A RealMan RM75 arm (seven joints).
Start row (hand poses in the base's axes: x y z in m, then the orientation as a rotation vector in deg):
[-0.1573, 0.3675, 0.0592, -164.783, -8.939, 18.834]
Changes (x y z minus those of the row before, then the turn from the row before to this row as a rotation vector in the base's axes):
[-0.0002, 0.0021, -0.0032, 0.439, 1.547, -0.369]
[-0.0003, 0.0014, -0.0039, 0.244, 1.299, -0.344]
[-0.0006, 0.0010, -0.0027, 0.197, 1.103, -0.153]
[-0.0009, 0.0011, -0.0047, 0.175, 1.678, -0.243]
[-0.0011, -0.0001, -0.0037, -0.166, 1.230, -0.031]
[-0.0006, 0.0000, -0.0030, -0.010, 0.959, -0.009]
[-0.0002, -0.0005, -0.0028, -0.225, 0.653, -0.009]
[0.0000, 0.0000, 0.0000, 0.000, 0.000, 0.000]
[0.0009, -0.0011, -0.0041, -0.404, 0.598, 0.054]
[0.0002, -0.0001, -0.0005, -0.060, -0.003, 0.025]
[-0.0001, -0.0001, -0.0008, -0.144, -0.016, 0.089]
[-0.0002, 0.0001, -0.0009, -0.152, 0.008, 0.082]
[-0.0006, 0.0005, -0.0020, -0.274, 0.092, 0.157]
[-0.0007, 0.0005, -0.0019, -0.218, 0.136, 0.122]
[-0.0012, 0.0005, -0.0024, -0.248, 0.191, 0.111]
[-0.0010, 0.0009, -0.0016, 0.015, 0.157, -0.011]
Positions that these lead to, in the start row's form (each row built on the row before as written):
[-0.1575, 0.3696, 0.0560, -164.009, -8.184, 20.899]
[-0.1578, 0.3710, 0.0521, -163.459, -7.485, 22.637]
[-0.1584, 0.3720, 0.0494, -162.994, -7.089, 24.136]
[-0.1593, 0.3731, 0.0447, -162.382, -6.451, 26.427]
[-0.1604, 0.3730, 0.0410, -162.211, -6.134, 28.187]
[-0.1610, 0.3730, 0.0380, -161.951, -5.933, 29.538]
[-0.1612, 0.3725, 0.0352, -161.979, -5.742, 30.500]
[-0.1612, 0.3725, 0.0352, -161.979, -5.742, 30.500]
[-0.1603, 0.3714, 0.0311, -162.198, -5.607, 31.435]
[-0.1601, 0.3713, 0.0306, -162.260, -5.628, 31.448]
[-0.1602, 0.3712, 0.0298, -162.414, -5.722, 31.473]
[-0.1604, 0.3713, 0.0289, -162.567, -5.800, 31.533]
[-0.1610, 0.3718, 0.0269, -162.821, -5.939, 31.752]
[-0.1617, 0.3723, 0.0250, -163.003, -6.035, 32.015]
[-0.1629, 0.3728, 0.0226, -163.195, -6.098, 32.360]
[-0.1639, 0.3737, 0.0210, -163.130, -6.059, 32.577]

